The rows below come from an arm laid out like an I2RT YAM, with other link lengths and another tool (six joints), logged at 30 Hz.
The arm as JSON. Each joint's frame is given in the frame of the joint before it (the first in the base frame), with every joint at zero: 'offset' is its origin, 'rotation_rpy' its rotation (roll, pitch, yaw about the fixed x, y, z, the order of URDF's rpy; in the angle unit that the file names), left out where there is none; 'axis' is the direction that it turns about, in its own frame. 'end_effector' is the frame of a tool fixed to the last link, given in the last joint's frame.
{
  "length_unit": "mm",
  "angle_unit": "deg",
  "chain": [
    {
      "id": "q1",
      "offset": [
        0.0,
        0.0,
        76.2
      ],
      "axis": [
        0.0,
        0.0,
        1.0
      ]
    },
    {
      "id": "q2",
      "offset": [
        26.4,
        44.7,
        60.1
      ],
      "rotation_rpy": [
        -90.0,
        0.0,
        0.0
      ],
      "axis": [
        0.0,
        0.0,
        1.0
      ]
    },
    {
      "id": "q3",
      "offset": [
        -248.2,
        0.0,
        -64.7
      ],
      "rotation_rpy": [
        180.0,
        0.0,
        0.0
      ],
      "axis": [
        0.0,
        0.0,
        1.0
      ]
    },
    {
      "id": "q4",
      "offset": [
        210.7,
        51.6,
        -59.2
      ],
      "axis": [
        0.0,
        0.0,
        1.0
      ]
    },
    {
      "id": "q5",
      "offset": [
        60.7,
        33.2,
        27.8
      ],
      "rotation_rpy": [
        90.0,
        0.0,
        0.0
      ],
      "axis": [
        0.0,
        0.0,
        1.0
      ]
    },
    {
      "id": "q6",
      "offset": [
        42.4,
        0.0,
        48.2
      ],
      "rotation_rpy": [
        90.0,
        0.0,
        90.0
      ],
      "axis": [
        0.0,
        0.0,
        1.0
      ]
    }
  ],
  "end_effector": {
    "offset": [
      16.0,
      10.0,
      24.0
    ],
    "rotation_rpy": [
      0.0,
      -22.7,
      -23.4
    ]
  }
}
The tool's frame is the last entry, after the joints.
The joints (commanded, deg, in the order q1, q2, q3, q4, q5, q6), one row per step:
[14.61, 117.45, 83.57, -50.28, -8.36, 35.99]
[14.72, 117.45, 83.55, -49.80, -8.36, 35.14]
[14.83, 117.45, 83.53, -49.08, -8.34, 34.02]
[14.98, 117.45, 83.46, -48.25, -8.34, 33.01]
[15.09, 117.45, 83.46, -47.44, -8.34, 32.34]
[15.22, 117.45, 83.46, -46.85, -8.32, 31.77]
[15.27, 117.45, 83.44, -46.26, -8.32, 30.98]
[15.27, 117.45, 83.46, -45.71, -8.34, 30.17]
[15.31, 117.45, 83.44, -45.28, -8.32, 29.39]
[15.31, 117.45, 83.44, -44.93, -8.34, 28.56]
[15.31, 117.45, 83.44, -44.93, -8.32, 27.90]
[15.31, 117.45, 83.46, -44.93, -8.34, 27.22]
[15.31, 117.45, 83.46, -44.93, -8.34, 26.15]
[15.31, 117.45, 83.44, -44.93, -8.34, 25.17]
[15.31, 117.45, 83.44, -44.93, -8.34, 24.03]
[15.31, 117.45, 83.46, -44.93, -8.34, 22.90]
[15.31, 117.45, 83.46, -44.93, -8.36, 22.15]
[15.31, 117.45, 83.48, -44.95, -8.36, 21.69]
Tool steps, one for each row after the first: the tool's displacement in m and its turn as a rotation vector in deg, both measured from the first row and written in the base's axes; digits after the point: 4 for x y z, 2 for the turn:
[0.0010, 0.0006, -0.0002, 0.06, -0.59, 0.95]
[0.0025, 0.0013, -0.0006, 0.14, -1.46, 2.15]
[0.0041, 0.0023, -0.0010, 0.24, -2.37, 3.30]
[0.0058, 0.0032, -0.0013, 0.38, -3.27, 4.06]
[0.0070, 0.0042, -0.0014, 0.45, -3.95, 4.74]
[0.0084, 0.0046, -0.0016, 0.50, -4.64, 5.57]
[0.0098, 0.0048, -0.0016, 0.57, -5.34, 6.36]
[0.0108, 0.0050, -0.0017, 0.56, -5.88, 7.16]
[0.0118, 0.0051, -0.0018, 0.56, -6.36, 7.97]
[0.0119, 0.0049, -0.0018, 0.47, -6.48, 8.61]
[0.0122, 0.0048, -0.0017, 0.43, -6.62, 9.28]
[0.0124, 0.0045, -0.0017, 0.31, -6.81, 10.33]
[0.0126, 0.0043, -0.0018, 0.21, -6.96, 11.29]
[0.0129, 0.0041, -0.0018, 0.09, -7.16, 12.41]
[0.0132, 0.0038, -0.0018, -0.02, -7.38, 13.51]
[0.0134, 0.0037, -0.0018, -0.08, -7.50, 14.25]
[0.0136, 0.0036, -0.0017, -0.13, -7.58, 14.70]

